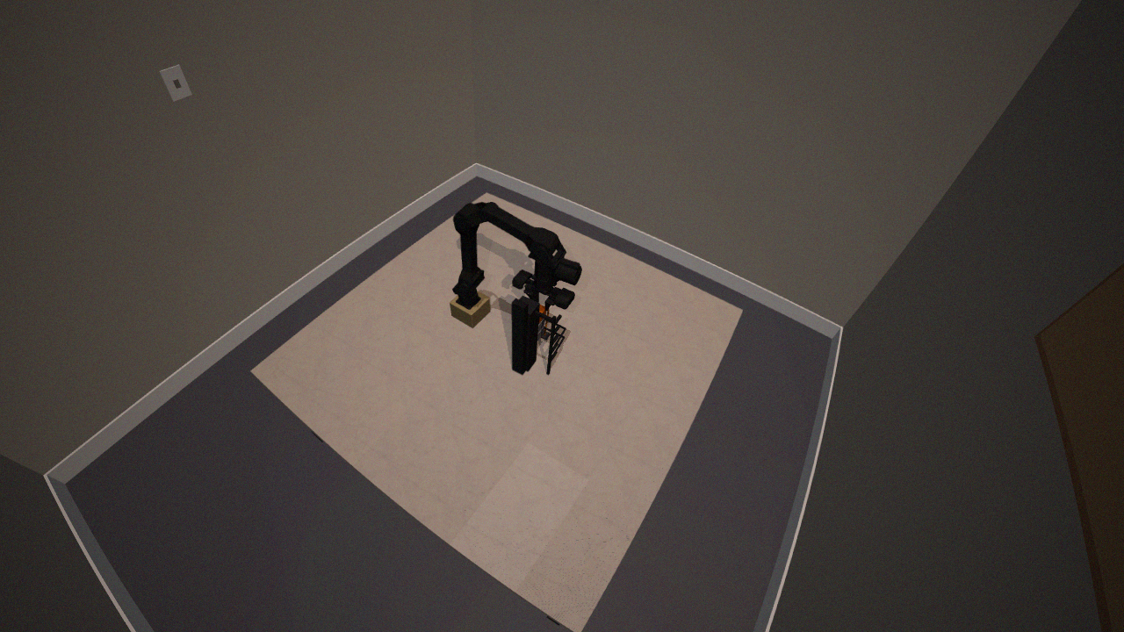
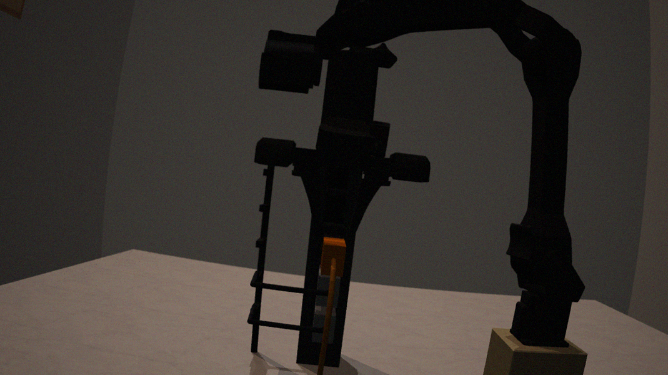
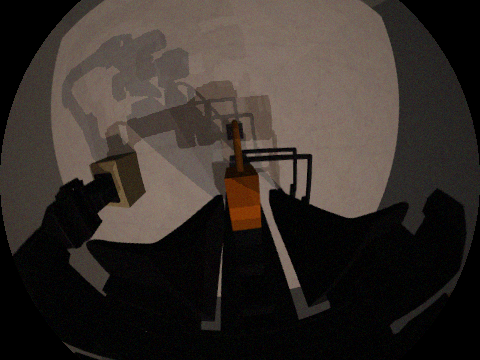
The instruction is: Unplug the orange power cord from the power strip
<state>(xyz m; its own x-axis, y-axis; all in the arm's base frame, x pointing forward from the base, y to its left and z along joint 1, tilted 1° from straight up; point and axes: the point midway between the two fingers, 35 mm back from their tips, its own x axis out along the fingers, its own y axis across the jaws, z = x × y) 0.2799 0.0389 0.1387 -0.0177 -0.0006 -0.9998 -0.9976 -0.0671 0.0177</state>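
Now: gripper tip 30 mm to the left of the orange plug and 10 mm above it. Round my gripper tip: dark block 180 mm below, 40 mm to the left.
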